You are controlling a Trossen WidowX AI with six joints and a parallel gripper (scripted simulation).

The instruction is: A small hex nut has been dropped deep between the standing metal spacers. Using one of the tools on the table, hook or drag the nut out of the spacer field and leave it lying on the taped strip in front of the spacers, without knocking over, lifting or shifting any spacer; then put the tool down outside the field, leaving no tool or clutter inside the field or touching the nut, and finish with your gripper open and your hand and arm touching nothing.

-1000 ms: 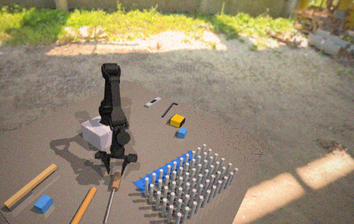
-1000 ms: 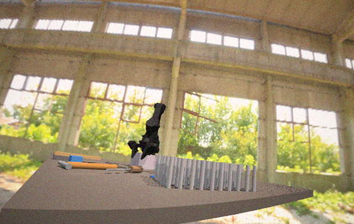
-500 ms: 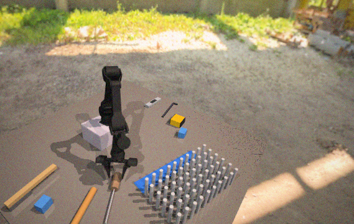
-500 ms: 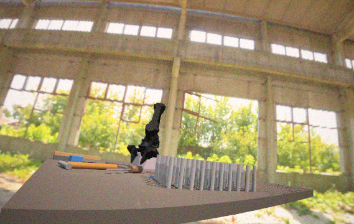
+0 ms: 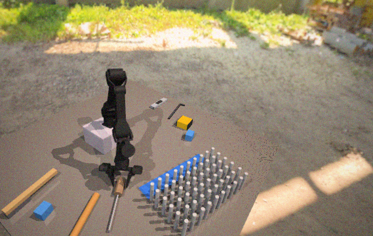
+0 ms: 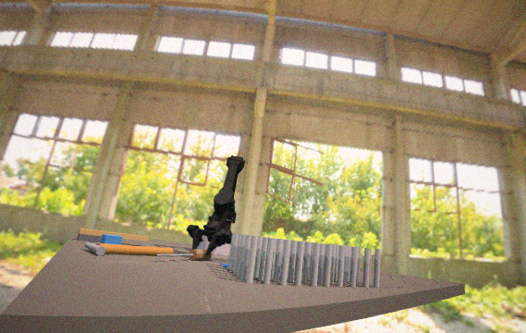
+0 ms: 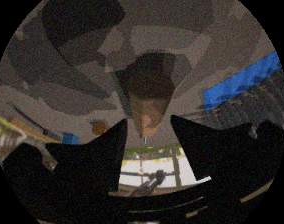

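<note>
Now: gripper tip 180 mm short of the blue taped strip, 230 mm to the right of it and 20 mm above it. Also, from my gripper tip: yellow block (30 mm ahead, 640 mm to the left).
</note>
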